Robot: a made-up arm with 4 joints. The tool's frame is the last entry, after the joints.
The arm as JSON. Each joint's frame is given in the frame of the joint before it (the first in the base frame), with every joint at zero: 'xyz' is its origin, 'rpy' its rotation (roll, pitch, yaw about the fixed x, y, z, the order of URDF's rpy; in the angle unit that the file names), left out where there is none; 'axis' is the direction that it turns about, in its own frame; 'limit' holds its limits. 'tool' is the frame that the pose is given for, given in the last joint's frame.
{
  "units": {
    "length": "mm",
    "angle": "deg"
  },
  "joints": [
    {
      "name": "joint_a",
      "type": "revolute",
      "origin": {
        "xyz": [
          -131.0,
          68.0,
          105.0
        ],
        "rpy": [
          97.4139,
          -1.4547,
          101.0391
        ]
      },
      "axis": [
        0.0,
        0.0,
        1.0
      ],
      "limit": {
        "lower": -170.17,
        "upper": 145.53
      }
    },
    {
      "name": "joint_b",
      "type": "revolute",
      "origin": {
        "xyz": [
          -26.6,
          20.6,
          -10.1
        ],
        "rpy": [
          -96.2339,
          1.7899,
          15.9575
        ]
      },
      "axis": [
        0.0,
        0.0,
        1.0
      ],
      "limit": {
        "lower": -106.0,
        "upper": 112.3
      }
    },
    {
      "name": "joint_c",
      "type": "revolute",
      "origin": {
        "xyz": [
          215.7,
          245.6,
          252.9
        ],
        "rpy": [
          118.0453,
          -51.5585,
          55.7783
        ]
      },
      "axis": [
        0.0,
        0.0,
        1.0
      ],
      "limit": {
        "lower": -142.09,
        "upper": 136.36
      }
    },
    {
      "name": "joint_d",
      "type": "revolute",
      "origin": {
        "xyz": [
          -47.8,
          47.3,
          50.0
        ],
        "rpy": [
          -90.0,
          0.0,
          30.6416
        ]
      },
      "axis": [
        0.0,
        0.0,
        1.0
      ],
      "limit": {
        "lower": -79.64,
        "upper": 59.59
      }
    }
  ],
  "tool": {
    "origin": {
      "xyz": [
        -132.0,
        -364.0,
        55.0
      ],
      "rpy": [
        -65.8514,
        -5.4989,
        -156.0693
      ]
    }
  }
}
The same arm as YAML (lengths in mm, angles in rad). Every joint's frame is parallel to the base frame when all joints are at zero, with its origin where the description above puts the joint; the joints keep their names.
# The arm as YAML. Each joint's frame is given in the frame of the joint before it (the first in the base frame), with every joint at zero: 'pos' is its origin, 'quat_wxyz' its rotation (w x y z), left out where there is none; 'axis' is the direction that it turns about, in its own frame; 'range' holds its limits. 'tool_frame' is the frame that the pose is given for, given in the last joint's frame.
length_unit: mm
angle_unit: rad
joints:
  - joint: joint_a
    pos: [-131.0, 68.0, 105.0]
    axis: [0.972664, 0.193093, -0.128995]
    range: [-2.97, 2.54]
  - joint: joint_b
    pos: [-2.0, -28.0, 21.0]
    axis: [0.072903, -0.292312, 0.95354]
    range: [-1.85, 1.96]
  - joint: joint_c
    pos: [-261.0, 81.0, 310.0]
    axis: [0.0, 1.0, 0.0]
    range: [-2.4799, 2.3799]
  - joint: joint_d
    pos: [65.1, 50.0, -17.0]
    axis: [1.0, 0.0, 0.0]
    range: [-1.39, 1.04]
tool_frame:
  pos: [55.0, 364.0, -132.0]
  quat_wxyz: [0.691231, -0.264789, 0.476343, 0.474536]

